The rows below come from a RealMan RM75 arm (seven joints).
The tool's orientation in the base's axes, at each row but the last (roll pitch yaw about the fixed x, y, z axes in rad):
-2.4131, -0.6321, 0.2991
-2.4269, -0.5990, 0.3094
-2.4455, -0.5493, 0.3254
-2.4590, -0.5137, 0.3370
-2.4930, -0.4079, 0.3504
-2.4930, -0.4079, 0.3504
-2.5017, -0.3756, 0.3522
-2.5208, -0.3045, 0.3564
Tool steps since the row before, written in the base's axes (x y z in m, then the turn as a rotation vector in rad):
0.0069, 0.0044, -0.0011, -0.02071, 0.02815, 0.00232
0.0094, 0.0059, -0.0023, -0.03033, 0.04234, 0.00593
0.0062, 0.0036, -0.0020, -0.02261, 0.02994, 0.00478
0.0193, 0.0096, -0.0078, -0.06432, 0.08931, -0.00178
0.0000, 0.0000, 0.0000, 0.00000, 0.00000, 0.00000
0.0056, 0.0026, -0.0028, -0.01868, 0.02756, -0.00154
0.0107, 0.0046, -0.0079, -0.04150, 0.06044, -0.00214
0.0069, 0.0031, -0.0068, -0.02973, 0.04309, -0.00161
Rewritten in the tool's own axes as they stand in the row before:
0.0057, 0.0021, 0.0056, -0.00790, -0.03039, 0.01551
0.0076, 0.0031, 0.0078, -0.00987, -0.04656, 0.02197
0.0049, 0.0023, 0.0050, -0.00761, -0.03390, 0.01495
0.0148, 0.0088, 0.0151, -0.02802, -0.09059, 0.05590
0.0000, 0.0000, 0.0000, 0.00000, 0.00000, 0.00000
0.0045, 0.0026, 0.0043, -0.00803, -0.02682, 0.01808
0.0079, 0.0064, 0.0097, -0.01763, -0.05977, 0.03869
0.0052, 0.0047, 0.0074, -0.01272, -0.04263, 0.02764

